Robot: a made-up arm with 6 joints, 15 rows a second.
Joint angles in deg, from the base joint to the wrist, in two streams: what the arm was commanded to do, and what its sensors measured. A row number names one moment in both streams.
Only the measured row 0 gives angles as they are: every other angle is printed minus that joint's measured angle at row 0.
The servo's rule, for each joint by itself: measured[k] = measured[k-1] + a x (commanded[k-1-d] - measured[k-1]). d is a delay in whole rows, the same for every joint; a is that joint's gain. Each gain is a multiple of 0.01, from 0.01 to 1. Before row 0 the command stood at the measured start. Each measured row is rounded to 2 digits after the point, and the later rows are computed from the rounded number. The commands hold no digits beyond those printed.
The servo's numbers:
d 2
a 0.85 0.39 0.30 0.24 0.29 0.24
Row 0, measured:
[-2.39, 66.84, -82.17, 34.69, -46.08, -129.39]
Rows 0 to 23, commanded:
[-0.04, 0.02, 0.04, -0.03, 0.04, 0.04]
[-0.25, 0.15, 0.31, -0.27, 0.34, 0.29]
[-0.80, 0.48, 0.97, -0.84, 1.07, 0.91]
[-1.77, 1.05, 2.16, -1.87, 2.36, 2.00]
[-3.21, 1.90, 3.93, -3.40, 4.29, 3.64]
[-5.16, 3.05, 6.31, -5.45, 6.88, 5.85]
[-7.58, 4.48, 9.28, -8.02, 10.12, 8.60]
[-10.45, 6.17, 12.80, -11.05, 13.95, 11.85]
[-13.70, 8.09, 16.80, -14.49, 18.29, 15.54]
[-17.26, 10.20, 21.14, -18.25, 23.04, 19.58]
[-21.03, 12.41, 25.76, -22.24, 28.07, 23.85]
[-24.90, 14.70, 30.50, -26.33, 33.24, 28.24]
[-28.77, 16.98, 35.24, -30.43, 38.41, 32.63]
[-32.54, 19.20, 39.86, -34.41, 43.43, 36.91]
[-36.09, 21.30, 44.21, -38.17, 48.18, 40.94]
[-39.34, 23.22, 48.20, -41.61, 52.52, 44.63]
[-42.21, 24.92, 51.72, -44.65, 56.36, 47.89]
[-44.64, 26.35, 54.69, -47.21, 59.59, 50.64]
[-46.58, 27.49, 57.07, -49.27, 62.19, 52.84]
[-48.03, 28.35, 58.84, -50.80, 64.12, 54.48]
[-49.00, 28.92, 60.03, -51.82, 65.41, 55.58]
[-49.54, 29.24, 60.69, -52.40, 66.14, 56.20]
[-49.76, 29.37, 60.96, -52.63, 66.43, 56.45]
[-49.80, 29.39, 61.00, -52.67, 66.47, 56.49]
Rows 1 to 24, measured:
[0.00, 0.00, 0.00, 0.00, 0.00, 0.00]
[0.00, 0.00, 0.00, 0.00, 0.00, 0.00]
[-0.03, 0.01, 0.01, -0.01, 0.01, 0.01]
[-0.22, 0.06, 0.10, -0.07, 0.11, 0.08]
[-0.71, 0.22, 0.36, -0.25, 0.39, 0.28]
[-1.61, 0.54, 0.90, -0.64, 0.96, 0.69]
[-2.97, 1.07, 1.81, -1.30, 1.93, 1.40]
[-4.83, 1.84, 3.16, -2.30, 3.37, 2.47]
[-7.17, 2.87, 5.00, -3.67, 5.33, 3.94]
[-9.96, 4.16, 7.34, -5.44, 7.83, 5.84]
[-13.14, 5.69, 10.18, -7.61, 10.86, 8.17]
[-16.64, 7.45, 13.47, -10.16, 14.39, 10.91]
[-20.37, 9.38, 17.16, -13.06, 18.36, 14.02]
[-24.22, 11.45, 21.16, -16.24, 22.68, 17.43]
[-28.09, 13.61, 25.38, -19.65, 27.24, 21.08]
[-31.87, 15.79, 29.72, -23.19, 31.94, 24.88]
[-35.46, 17.94, 34.07, -26.79, 36.65, 28.73]
[-38.76, 20.00, 38.31, -30.35, 41.25, 32.55]
[-41.69, 21.92, 42.33, -33.78, 45.63, 36.23]
[-44.20, 23.65, 46.04, -37.00, 49.68, 39.69]
[-46.22, 25.15, 49.35, -39.94, 53.31, 42.85]
[-47.76, 26.40, 52.20, -42.55, 56.44, 45.64]
[-48.81, 27.38, 54.55, -44.77, 59.04, 48.03]
[-49.43, 28.11, 56.39, -46.60, 61.10, 49.99]

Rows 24 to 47, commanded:
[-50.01, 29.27, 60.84, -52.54, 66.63, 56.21]
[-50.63, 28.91, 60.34, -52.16, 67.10, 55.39]
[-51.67, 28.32, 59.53, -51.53, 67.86, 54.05]
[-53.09, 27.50, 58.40, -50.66, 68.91, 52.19]
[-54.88, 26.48, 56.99, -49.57, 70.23, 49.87]
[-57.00, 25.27, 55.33, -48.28, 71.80, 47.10]
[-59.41, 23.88, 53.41, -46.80, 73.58, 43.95]
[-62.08, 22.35, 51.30, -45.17, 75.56, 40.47]
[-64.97, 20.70, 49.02, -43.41, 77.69, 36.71]
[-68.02, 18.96, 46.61, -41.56, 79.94, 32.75]
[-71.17, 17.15, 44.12, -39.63, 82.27, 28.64]
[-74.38, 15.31, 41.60, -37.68, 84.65, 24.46]
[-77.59, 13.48, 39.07, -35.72, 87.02, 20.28]
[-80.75, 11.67, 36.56, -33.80, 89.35, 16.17]
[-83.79, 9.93, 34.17, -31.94, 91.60, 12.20]
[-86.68, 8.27, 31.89, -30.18, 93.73, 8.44]
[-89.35, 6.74, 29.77, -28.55, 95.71, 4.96]
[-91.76, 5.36, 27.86, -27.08, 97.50, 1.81]
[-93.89, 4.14, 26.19, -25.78, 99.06, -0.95]
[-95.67, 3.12, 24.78, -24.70, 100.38, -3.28]
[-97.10, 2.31, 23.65, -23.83, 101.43, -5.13]
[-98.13, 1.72, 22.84, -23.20, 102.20, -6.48]
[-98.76, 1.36, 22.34, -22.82, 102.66, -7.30]
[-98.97, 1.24, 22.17, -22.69, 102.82, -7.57]
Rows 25 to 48, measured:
[-49.71, 28.60, 57.76, -48.05, 62.65, 51.54]
[-49.79, 28.91, 58.73, -49.16, 63.76, 52.73]
[-49.98, 29.05, 59.36, -49.97, 64.59, 53.57]
[-50.53, 29.00, 59.65, -50.50, 65.32, 54.01]
[-51.50, 28.73, 59.61, -50.75, 66.06, 54.02]
[-52.85, 28.25, 59.25, -50.73, 66.89, 53.58]
[-54.58, 27.56, 58.57, -50.45, 67.86, 52.69]
[-56.64, 26.67, 57.60, -49.93, 69.00, 51.35]
[-58.99, 25.58, 56.34, -49.18, 70.33, 49.57]
[-61.62, 24.32, 54.83, -48.22, 71.85, 47.39]
[-64.47, 22.91, 53.09, -47.07, 73.54, 44.83]
[-67.49, 21.37, 51.15, -45.75, 75.40, 41.93]
[-70.62, 19.72, 49.04, -44.28, 77.39, 38.74]
[-73.82, 18.00, 46.81, -42.70, 79.50, 35.31]
[-77.02, 16.24, 44.49, -41.02, 81.68, 31.70]
[-80.19, 14.46, 42.11, -39.29, 83.90, 27.97]
[-83.25, 12.69, 39.73, -37.53, 86.13, 24.19]
[-86.17, 10.97, 37.38, -35.77, 88.33, 20.41]
[-88.87, 9.32, 35.10, -34.04, 90.47, 16.70]
[-91.33, 7.78, 32.93, -32.37, 92.51, 13.13]
[-93.51, 6.36, 30.91, -30.79, 94.41, 9.75]
[-95.35, 5.10, 29.07, -29.33, 96.14, 6.62]
[-96.84, 4.01, 27.44, -28.01, 97.67, 3.80]
[-97.94, 3.12, 26.06, -26.86, 98.98, 1.33]

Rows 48 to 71, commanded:
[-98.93, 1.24, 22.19, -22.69, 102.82, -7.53]
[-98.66, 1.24, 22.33, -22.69, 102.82, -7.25]
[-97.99, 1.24, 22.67, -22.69, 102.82, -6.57]
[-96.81, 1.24, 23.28, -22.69, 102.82, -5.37]
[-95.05, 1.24, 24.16, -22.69, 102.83, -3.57]
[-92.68, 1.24, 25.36, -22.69, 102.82, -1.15]
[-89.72, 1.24, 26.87, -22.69, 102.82, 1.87]
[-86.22, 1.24, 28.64, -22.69, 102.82, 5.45]
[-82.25, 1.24, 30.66, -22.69, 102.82, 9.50]
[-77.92, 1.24, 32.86, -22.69, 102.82, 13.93]
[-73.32, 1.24, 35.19, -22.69, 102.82, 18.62]
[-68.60, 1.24, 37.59, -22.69, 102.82, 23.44]
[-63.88, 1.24, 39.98, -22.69, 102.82, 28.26]
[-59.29, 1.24, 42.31, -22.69, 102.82, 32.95]
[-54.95, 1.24, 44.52, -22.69, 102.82, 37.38]
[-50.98, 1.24, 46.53, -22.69, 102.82, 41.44]
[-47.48, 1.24, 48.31, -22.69, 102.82, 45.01]
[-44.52, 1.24, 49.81, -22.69, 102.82, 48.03]
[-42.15, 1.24, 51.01, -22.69, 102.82, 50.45]
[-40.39, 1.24, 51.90, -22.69, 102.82, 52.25]
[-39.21, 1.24, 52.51, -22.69, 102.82, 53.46]
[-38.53, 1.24, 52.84, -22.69, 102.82, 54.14]
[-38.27, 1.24, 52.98, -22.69, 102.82, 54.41]
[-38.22, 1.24, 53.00, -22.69, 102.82, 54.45]
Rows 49 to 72, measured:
[-98.64, 2.43, 24.94, -25.89, 100.05, -0.74]
[-98.92, 1.97, 24.11, -25.12, 100.85, -2.38]
[-98.93, 1.69, 23.53, -24.54, 101.42, -3.62]
[-98.70, 1.51, 23.17, -24.10, 101.83, -4.49]
[-98.10, 1.40, 23.02, -23.76, 102.12, -4.99]
[-97.00, 1.34, 23.10, -23.50, 102.32, -5.08]
[-95.34, 1.30, 23.42, -23.31, 102.47, -4.72]
[-93.08, 1.28, 24.00, -23.16, 102.57, -3.86]
[-90.22, 1.26, 24.86, -23.05, 102.64, -2.48]
[-86.82, 1.25, 25.99, -22.96, 102.69, -0.58]
[-82.94, 1.25, 27.39, -22.90, 102.73, 1.84]
[-78.67, 1.25, 29.03, -22.85, 102.76, 4.74]
[-74.12, 1.25, 30.88, -22.81, 102.78, 8.07]
[-69.43, 1.25, 32.89, -22.78, 102.79, 11.76]
[-64.71, 1.25, 35.02, -22.76, 102.80, 15.72]
[-60.10, 1.25, 37.21, -22.74, 102.81, 19.86]
[-55.72, 1.25, 39.40, -22.73, 102.81, 24.06]
[-51.69, 1.25, 41.54, -22.72, 102.81, 28.23]
[-48.11, 1.25, 43.57, -22.71, 102.81, 32.26]
[-45.06, 1.25, 45.44, -22.71, 102.81, 36.04]
[-42.59, 1.25, 47.11, -22.71, 102.81, 39.50]
[-40.72, 1.25, 48.55, -22.71, 102.81, 42.56]
[-39.44, 1.25, 49.74, -22.71, 102.81, 45.18]
[-38.67, 1.25, 50.67, -22.71, 102.81, 47.33]

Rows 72 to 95, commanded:
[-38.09, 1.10, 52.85, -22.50, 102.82, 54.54]
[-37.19, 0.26, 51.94, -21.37, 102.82, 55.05]
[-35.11, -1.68, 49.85, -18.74, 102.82, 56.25]
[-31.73, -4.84, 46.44, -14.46, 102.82, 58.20]
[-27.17, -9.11, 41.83, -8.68, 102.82, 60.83]
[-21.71, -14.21, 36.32, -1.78, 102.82, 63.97]
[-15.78, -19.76, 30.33, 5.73, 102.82, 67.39]
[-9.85, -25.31, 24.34, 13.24, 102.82, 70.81]
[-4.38, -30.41, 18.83, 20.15, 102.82, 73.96]
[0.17, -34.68, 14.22, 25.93, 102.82, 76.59]
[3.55, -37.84, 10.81, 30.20, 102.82, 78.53]
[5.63, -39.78, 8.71, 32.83, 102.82, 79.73]
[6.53, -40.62, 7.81, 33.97, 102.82, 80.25]
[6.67, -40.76, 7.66, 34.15, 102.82, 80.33]
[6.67, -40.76, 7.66, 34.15, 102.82, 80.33]
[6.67, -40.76, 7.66, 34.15, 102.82, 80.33]
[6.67, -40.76, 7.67, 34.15, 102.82, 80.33]
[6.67, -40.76, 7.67, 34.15, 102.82, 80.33]
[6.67, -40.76, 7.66, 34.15, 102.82, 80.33]
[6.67, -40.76, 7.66, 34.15, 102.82, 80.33]
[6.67, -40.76, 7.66, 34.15, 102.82, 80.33]
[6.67, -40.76, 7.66, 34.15, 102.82, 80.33]
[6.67, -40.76, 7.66, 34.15, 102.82, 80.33]
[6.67, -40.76, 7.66, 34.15, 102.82, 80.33]
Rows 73 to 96, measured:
[-38.33, 1.25, 51.36, -22.71, 102.81, 49.03]
[-38.24, 1.25, 51.85, -22.71, 102.81, 50.33]
[-38.11, 1.19, 52.15, -22.66, 102.81, 51.34]
[-37.33, 0.83, 52.09, -22.35, 102.81, 52.23]
[-35.44, -0.15, 51.42, -21.48, 102.81, 53.19]
[-32.29, -1.98, 49.93, -19.80, 102.81, 54.39]
[-27.94, -4.76, 47.50, -17.13, 102.81, 55.94]
[-22.64, -8.45, 44.15, -13.45, 102.81, 57.87]
[-16.81, -12.86, 40.00, -8.85, 102.81, 60.15]
[-10.89, -17.72, 35.30, -3.55, 102.81, 62.71]
[-5.36, -22.67, 30.36, 2.14, 102.81, 65.41]
[-0.66, -27.35, 25.52, 7.85, 102.81, 68.09]
[2.92, -31.44, 21.11, 13.21, 102.81, 70.60]
[5.22, -34.69, 17.39, 17.92, 102.81, 72.79]
[6.33, -37.00, 14.52, 21.77, 102.81, 74.58]
[6.62, -38.47, 12.46, 24.74, 102.81, 75.96]
[6.66, -39.36, 11.02, 27.00, 102.81, 77.01]
[6.67, -39.91, 10.01, 28.72, 102.81, 77.81]
[6.67, -40.24, 9.31, 30.02, 102.81, 78.41]
[6.67, -40.44, 8.82, 31.01, 102.81, 78.87]
[6.67, -40.56, 8.47, 31.76, 102.81, 79.22]
[6.67, -40.64, 8.23, 32.33, 102.81, 79.49]
[6.67, -40.69, 8.06, 32.77, 102.81, 79.69]
[6.67, -40.72, 7.94, 33.10, 102.81, 79.84]

